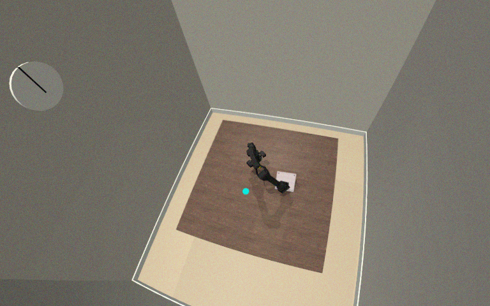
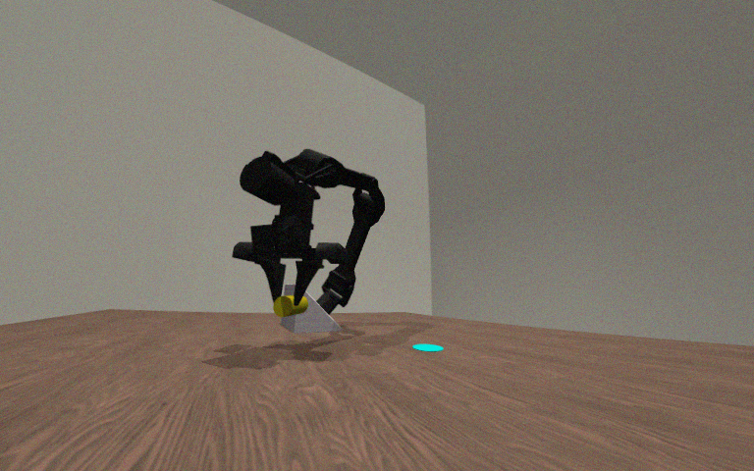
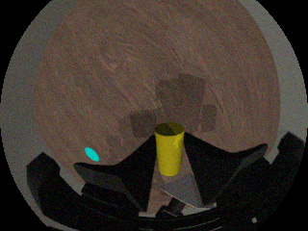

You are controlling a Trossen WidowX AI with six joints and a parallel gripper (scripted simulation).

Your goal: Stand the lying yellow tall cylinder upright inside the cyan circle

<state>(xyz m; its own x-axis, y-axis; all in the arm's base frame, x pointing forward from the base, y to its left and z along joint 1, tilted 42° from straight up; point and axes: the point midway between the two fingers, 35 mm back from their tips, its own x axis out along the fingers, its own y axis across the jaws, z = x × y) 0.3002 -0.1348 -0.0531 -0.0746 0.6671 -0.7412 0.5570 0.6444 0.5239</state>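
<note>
The cyan circle lies 4 cm ahead of my gripper tip, 27 cm to the left of it and 8 cm below it. Also, from my gripper tip: yellow cylinder (2 cm behind, 1 cm to the left).
</note>
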